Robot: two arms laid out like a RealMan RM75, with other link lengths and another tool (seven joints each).
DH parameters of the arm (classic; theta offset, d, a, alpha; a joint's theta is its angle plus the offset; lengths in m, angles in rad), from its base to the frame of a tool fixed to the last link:
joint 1: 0 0.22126 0 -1.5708
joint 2: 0 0 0 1.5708
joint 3: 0 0.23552 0 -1.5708
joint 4: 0 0 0 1.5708
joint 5: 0 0.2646 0 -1.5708
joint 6: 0 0 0 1.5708
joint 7: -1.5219 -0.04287 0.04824 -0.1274
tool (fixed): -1.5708 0.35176 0 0
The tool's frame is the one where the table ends.
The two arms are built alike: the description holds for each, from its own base.
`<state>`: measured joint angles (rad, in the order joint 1, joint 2, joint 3, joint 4, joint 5, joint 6, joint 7); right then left.
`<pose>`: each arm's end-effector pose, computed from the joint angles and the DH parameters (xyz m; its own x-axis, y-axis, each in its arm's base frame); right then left.
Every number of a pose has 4 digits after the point.
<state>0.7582 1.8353 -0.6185 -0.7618 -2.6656 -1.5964 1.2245 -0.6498 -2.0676 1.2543 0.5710 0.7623 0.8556 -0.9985</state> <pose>0.3838 0.5017 -0.0078 -0.9180 0.1657 -0.3603 0.0673 0.9604 0.2703 -0.1121 0.6398 -0.0005 -0.5452 0.1363 -0.8272 -0.6308 0.5832 0.5118</pose>
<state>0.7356 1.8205 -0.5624 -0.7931 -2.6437 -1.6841 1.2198 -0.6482 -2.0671 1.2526 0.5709 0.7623 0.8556 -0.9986</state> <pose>0.3784 0.4869 0.0026 -0.9362 0.1820 -0.3007 0.1019 0.9593 0.2634 -0.1135 0.6398 0.0004 -0.5451 0.1360 -0.8273 -0.6326 0.5809 0.5123</pose>
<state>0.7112 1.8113 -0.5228 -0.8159 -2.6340 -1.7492 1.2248 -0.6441 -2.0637 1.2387 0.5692 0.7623 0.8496 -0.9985</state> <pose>0.3793 0.4711 0.0098 -0.9430 0.2075 -0.2603 0.1403 0.9568 0.2546 -0.1218 0.6419 0.0068 -0.5452 0.1360 -0.8272 -0.6441 0.5635 0.5172</pose>
